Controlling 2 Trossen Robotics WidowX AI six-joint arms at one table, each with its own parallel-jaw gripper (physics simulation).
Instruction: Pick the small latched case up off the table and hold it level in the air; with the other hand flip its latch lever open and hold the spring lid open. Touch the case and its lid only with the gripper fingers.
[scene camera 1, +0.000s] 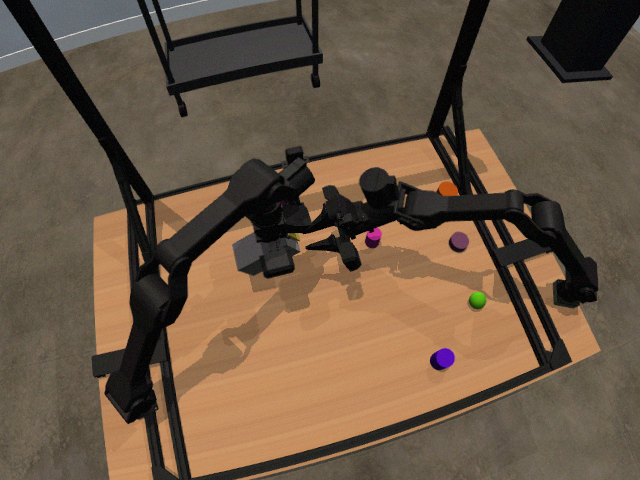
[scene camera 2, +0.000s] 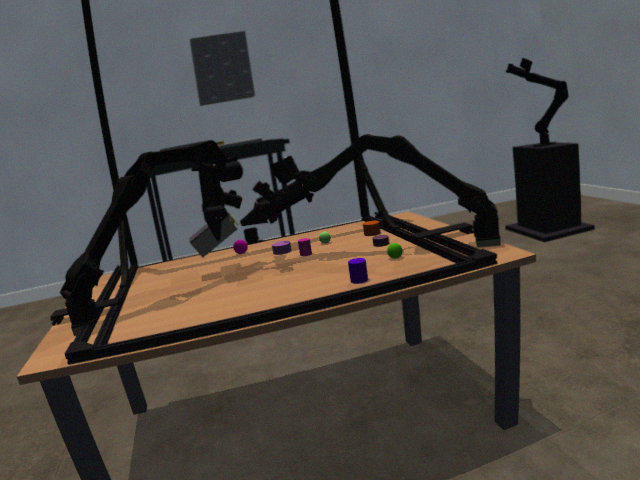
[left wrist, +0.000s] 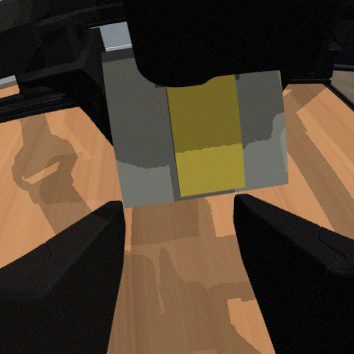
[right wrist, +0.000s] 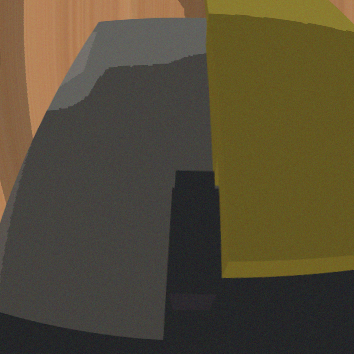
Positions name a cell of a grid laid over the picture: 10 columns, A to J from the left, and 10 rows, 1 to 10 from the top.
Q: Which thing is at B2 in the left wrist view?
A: My right gripper.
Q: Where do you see a grey latched case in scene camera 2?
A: D6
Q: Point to my left gripper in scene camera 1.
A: At E6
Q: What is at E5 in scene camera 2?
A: My left gripper.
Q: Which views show my right gripper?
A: Scene camera 1, scene camera 2 and the left wrist view only.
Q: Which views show the grey latched case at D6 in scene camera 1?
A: Scene camera 1, scene camera 2, the left wrist view and the right wrist view: all of them.
